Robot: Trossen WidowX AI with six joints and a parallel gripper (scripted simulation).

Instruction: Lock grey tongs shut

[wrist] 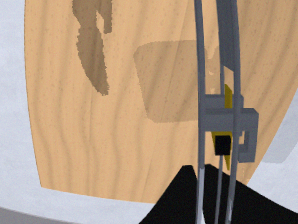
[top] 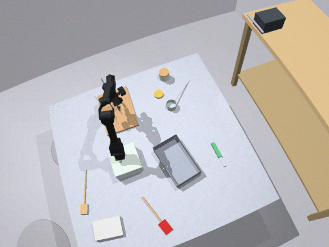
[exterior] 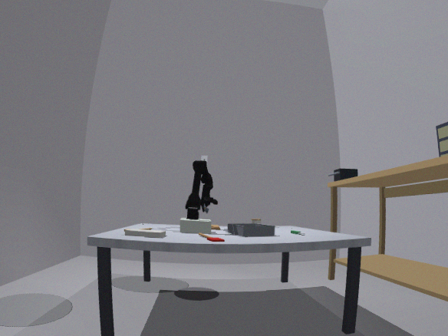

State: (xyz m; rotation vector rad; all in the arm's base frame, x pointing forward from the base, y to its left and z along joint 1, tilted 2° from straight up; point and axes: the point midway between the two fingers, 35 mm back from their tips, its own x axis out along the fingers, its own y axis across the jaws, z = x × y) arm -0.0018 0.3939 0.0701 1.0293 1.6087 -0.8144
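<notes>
My gripper tip is 11 cm above the wooden board and 1 cm to the left of it. Also, from my gripper tip: grey roasting tin (48 cm to the right, 36 cm ahead, 9 cm below); capped jar (39 cm ahead, 21 cm to the left, 9 cm below); yellow disc (33 cm ahead, 11 cm below, 6 cm to the left).
</notes>
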